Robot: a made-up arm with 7 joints. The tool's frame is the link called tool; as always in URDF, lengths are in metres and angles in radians.
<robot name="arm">
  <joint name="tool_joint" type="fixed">
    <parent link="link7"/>
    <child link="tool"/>
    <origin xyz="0 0 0" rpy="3.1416 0 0"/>
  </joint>
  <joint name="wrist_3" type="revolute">
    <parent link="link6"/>
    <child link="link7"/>
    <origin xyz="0 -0.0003 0.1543" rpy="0 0 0"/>
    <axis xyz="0 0 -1"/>
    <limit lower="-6.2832" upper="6.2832" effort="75" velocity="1.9"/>
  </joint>
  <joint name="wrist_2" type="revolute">
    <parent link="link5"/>
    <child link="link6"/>
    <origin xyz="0 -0.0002 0.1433" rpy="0 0 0"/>
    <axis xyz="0 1 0"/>
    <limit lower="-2.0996" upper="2.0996" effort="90" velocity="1.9"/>
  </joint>
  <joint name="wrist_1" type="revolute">
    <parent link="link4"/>
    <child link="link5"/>
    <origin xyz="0 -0.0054 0.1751" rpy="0 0 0"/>
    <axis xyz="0 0 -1"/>
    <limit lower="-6.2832" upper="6.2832" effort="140" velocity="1.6"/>
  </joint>
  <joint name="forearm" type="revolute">
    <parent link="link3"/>
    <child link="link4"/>
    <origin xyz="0 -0.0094 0.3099" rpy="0 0 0"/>
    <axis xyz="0 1 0"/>
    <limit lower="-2.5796" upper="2.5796" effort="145" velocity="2"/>
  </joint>
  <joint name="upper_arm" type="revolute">
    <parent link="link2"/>
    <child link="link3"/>
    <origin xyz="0 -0.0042 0.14" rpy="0 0 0"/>
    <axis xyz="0 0 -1"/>
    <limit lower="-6.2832" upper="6.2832" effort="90" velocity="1"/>
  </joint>
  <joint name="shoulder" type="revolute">
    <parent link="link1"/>
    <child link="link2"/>
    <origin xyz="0 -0.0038 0.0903" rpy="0 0 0"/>
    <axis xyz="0 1 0"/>
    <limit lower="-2.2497" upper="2.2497" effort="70" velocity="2.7"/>
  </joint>
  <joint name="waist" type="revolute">
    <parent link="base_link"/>
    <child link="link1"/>
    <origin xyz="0 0 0.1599" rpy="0 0 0"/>
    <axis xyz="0 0 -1"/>
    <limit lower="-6.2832" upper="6.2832" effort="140" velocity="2.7"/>
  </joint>
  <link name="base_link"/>
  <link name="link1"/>
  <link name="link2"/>
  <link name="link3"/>
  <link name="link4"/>
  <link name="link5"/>
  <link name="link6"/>
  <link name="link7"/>
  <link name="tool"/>
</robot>
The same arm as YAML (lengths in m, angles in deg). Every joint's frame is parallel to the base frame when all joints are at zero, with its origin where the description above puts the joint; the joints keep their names.
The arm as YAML. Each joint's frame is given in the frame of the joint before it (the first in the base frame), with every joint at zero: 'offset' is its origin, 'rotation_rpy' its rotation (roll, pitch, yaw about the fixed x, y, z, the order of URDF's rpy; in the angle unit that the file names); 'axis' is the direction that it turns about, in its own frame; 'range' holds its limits. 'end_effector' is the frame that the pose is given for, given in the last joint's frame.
length_unit: m
angle_unit: deg
chain:
  - id: waist
    offset: [0.0, 0.0, 0.1599]
    rotation_rpy: [0.0, 0.0, 0.0]
    axis: "-z"
    range: [-360.0, 360.0]
  - id: shoulder
    offset: [0.0, -0.0038, 0.0903]
    rotation_rpy: [0.0, 0.0, 0.0]
    axis: "+y"
    range: [-128.9, 128.9]
  - id: upper_arm
    offset: [0.0, -0.0042, 0.14]
    rotation_rpy: [0.0, 0.0, 0.0]
    axis: "-z"
    range: [-360.0, 360.0]
  - id: forearm
    offset: [0.0, -0.0094, 0.3099]
    rotation_rpy: [0.0, 0.0, 0.0]
    axis: "+y"
    range: [-147.8, 147.8]
  - id: wrist_1
    offset: [0.0, -0.0054, 0.1751]
    rotation_rpy: [0.0, 0.0, 0.0]
    axis: "-z"
    range: [-360.0, 360.0]
  - id: wrist_2
    offset: [0.0, -0.0002, 0.1433]
    rotation_rpy: [0.0, 0.0, 0.0]
    axis: "+y"
    range: [-120.3, 120.3]
  - id: wrist_3
    offset: [0.0, -0.0003, 0.1543]
    rotation_rpy: [0.0, 0.0, 0.0]
    axis: "-z"
    range: [-360.0, 360.0]
end_effector:
  offset: [0.0, 0.0, 0.0]
  rotation_rpy: [-180.0, 0.0, 0.0]

